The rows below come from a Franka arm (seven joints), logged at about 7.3 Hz.
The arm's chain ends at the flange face. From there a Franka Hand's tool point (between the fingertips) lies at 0.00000 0.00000 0.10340 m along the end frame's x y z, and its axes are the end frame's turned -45 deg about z.
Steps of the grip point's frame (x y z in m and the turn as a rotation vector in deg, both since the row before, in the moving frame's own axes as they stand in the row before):
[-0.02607, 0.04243, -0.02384, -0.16, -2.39, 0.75]
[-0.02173, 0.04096, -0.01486, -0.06, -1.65, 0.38]
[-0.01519, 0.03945, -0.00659, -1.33, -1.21, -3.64]
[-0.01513, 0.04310, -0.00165, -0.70, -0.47, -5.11]
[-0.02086, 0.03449, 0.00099, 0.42, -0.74, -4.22]
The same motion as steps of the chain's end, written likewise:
[0.01443, 0.04520, -0.02375, -1.80, -1.58, 0.75]
[0.01563, 0.04215, -0.01482, -1.21, -1.12, 0.38]
[0.01690, 0.03540, -0.00654, -1.80, 0.08, -3.64]
[0.01942, 0.03970, -0.00164, -0.83, 0.16, -5.11]
[0.01110, 0.03868, 0.00100, -0.23, -0.82, -4.22]

